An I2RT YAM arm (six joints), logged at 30 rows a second.
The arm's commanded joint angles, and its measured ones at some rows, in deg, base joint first. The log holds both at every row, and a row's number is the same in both.
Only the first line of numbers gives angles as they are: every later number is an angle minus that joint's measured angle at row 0.
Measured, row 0:
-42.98, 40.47, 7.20, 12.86, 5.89, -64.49
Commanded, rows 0 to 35:
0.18, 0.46, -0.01, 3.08, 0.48, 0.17
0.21, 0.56, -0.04, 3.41, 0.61, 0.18
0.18, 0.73, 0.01, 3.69, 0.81, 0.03
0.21, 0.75, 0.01, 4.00, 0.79, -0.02
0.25, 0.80, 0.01, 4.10, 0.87, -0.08
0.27, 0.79, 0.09, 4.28, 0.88, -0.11
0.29, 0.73, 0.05, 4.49, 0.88, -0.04
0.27, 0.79, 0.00, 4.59, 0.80, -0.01
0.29, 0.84, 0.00, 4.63, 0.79, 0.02
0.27, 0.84, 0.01, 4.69, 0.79, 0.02
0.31, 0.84, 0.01, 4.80, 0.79, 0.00
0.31, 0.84, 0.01, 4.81, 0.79, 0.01
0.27, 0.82, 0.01, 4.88, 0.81, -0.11
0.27, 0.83, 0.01, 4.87, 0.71, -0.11
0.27, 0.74, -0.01, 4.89, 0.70, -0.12
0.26, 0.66, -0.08, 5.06, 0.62, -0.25
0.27, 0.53, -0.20, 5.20, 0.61, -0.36
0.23, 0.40, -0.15, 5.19, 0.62, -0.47
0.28, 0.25, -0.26, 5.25, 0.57, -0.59
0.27, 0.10, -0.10, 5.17, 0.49, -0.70
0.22, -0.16, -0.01, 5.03, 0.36, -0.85
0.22, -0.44, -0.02, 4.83, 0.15, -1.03
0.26, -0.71, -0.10, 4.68, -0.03, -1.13
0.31, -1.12, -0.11, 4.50, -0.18, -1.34
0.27, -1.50, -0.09, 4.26, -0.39, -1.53
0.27, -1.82, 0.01, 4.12, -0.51, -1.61
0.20, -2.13, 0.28, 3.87, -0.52, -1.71
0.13, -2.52, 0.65, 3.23, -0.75, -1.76
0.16, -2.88, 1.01, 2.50, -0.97, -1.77
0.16, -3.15, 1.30, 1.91, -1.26, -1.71
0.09, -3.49, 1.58, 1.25, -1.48, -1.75
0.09, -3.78, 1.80, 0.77, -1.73, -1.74
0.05, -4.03, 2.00, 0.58, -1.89, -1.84
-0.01, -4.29, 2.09, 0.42, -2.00, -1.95
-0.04, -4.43, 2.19, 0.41, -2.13, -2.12
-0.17, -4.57, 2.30, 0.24, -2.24, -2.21
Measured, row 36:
-0.05, -4.09, 1.20, -2.05, -0.63, -4.65
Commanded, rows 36 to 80:
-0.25, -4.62, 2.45, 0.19, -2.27, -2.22
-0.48, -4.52, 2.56, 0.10, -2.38, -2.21
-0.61, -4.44, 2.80, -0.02, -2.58, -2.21
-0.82, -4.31, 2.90, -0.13, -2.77, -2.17
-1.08, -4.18, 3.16, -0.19, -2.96, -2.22
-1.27, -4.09, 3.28, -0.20, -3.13, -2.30
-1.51, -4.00, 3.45, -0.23, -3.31, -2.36
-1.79, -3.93, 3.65, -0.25, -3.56, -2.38
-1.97, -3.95, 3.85, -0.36, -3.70, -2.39
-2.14, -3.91, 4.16, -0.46, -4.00, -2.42
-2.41, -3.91, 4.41, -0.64, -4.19, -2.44
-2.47, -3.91, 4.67, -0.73, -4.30, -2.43
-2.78, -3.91, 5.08, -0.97, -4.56, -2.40
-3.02, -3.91, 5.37, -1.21, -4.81, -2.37
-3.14, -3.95, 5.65, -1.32, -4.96, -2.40
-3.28, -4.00, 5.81, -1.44, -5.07, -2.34
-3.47, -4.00, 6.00, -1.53, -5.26, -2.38
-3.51, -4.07, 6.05, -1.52, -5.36, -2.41
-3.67, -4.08, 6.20, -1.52, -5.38, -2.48
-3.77, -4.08, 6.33, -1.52, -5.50, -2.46
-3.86, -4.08, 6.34, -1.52, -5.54, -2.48
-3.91, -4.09, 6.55, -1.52, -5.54, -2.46
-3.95, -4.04, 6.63, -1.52, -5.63, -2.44
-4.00, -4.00, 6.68, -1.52, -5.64, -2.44
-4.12, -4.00, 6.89, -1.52, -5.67, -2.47
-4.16, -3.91, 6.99, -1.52, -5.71, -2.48
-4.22, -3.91, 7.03, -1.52, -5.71, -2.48
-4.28, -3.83, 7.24, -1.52, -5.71, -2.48
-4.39, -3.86, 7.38, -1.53, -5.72, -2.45
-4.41, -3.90, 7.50, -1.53, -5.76, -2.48
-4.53, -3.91, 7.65, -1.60, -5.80, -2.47
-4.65, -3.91, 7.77, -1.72, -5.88, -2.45
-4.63, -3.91, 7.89, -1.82, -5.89, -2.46
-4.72, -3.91, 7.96, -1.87, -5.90, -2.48
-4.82, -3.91, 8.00, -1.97, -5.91, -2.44
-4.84, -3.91, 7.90, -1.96, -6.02, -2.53
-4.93, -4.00, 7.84, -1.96, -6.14, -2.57
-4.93, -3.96, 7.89, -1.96, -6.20, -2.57
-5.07, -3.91, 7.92, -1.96, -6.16, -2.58
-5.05, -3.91, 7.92, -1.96, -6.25, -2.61
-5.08, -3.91, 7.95, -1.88, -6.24, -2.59
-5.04, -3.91, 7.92, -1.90, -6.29, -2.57
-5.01, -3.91, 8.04, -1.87, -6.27, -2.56
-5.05, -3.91, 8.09, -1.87, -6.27, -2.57
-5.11, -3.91, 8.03, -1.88, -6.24, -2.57
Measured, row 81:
-4.92, -3.78, 7.17, -6.77, -6.80, -5.75
